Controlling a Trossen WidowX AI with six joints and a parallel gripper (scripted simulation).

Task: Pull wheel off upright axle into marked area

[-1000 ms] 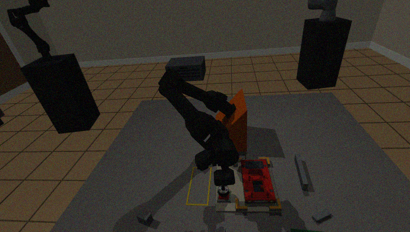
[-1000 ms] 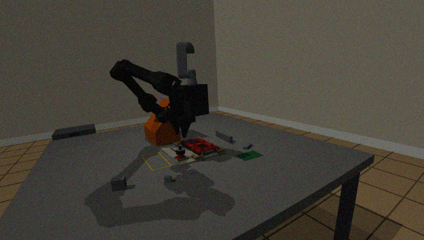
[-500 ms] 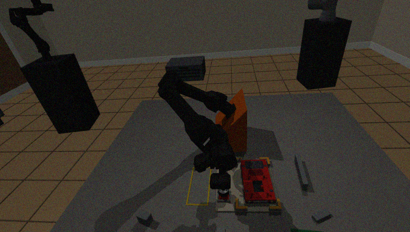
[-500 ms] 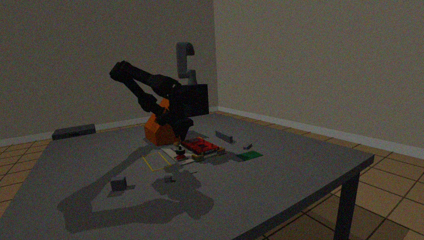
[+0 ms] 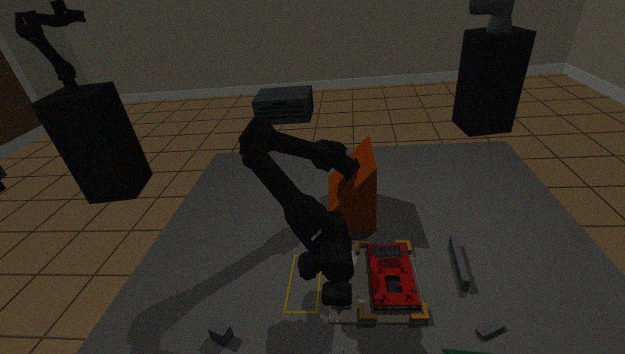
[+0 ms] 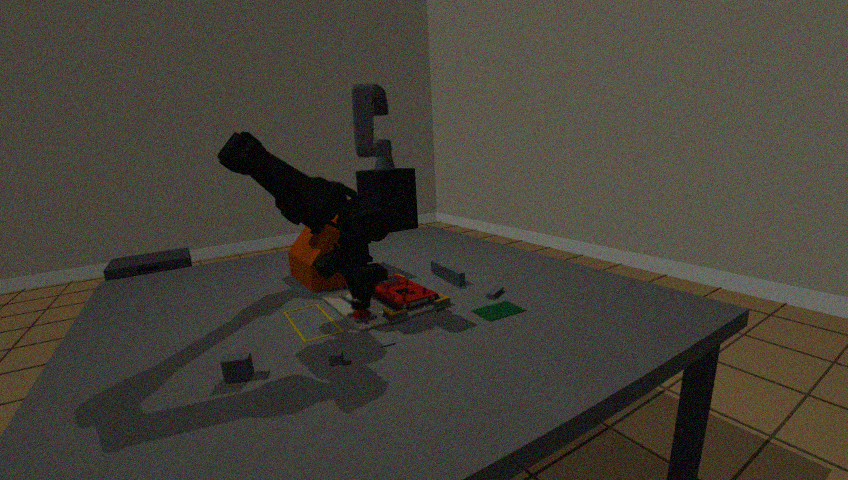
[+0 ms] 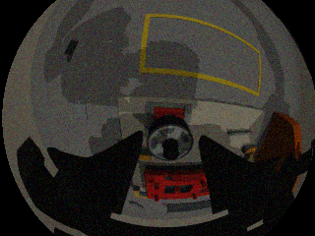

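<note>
The wheel is right at my gripper tip. Round my gripper tip: upright axle: right at my gripper tip; then grey bar: 320 mm to the left, 70 mm behind, 20 mm below; then green plate: 240 mm to the left, 190 mm ahead, 40 mm below.
</note>
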